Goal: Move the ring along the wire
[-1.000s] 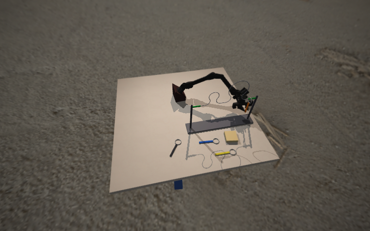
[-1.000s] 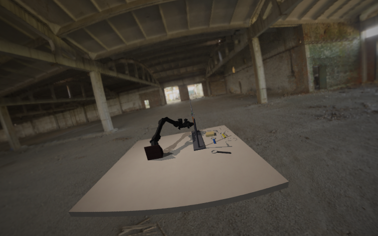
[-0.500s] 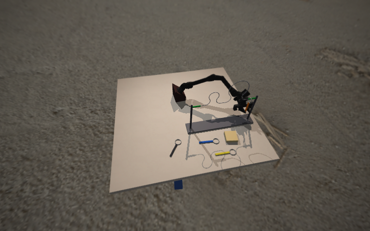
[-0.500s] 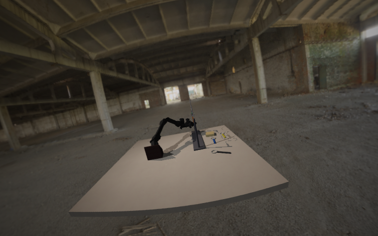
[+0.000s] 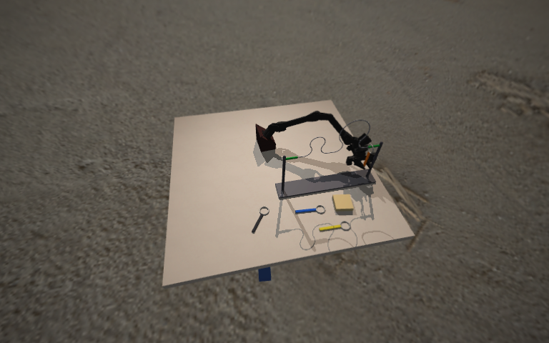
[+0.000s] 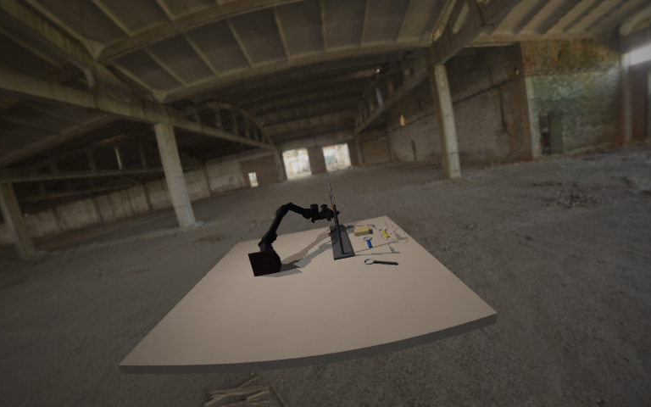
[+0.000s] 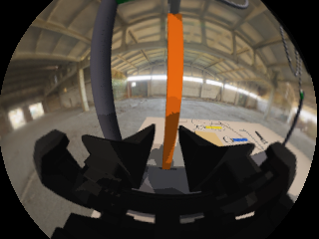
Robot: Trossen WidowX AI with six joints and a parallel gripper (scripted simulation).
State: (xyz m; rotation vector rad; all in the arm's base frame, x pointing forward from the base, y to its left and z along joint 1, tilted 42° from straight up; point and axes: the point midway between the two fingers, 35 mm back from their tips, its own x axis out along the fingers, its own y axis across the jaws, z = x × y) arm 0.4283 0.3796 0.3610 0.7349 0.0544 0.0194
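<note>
My gripper tip is now 40 mm past the orange-handled ring and 80 mm below it. The rest, counted from my gripper tip: tan block (120 mm ahead, 180 mm to the right, 120 mm below); then blue-handled ring (130 mm ahead, 360 mm to the right, 130 mm below); then yellow-handled ring (260 mm ahead, 260 mm to the right, 130 mm below).
</note>
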